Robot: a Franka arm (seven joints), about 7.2 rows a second.
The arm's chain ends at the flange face. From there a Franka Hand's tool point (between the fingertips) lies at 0.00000 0.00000 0.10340 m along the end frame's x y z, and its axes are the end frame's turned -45 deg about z.
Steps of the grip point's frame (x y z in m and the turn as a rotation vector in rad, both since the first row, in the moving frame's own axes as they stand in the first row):
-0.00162, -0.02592, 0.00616, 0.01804, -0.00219, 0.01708
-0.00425, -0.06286, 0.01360, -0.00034, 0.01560, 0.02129
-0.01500, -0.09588, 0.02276, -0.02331, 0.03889, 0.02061
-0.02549, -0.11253, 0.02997, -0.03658, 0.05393, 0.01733
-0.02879, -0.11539, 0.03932, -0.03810, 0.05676, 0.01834
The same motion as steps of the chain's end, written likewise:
-0.01800, -0.01601, 0.00618, 0.01121, -0.01430, 0.01708
-0.04863, -0.04034, 0.01361, 0.01079, 0.01127, 0.02129
-0.08296, -0.05610, 0.02287, 0.01102, 0.04398, 0.02061
-0.10422, -0.06034, 0.03019, 0.01227, 0.06400, 0.01733
-0.10889, -0.05994, 0.03956, 0.01319, 0.06708, 0.01834

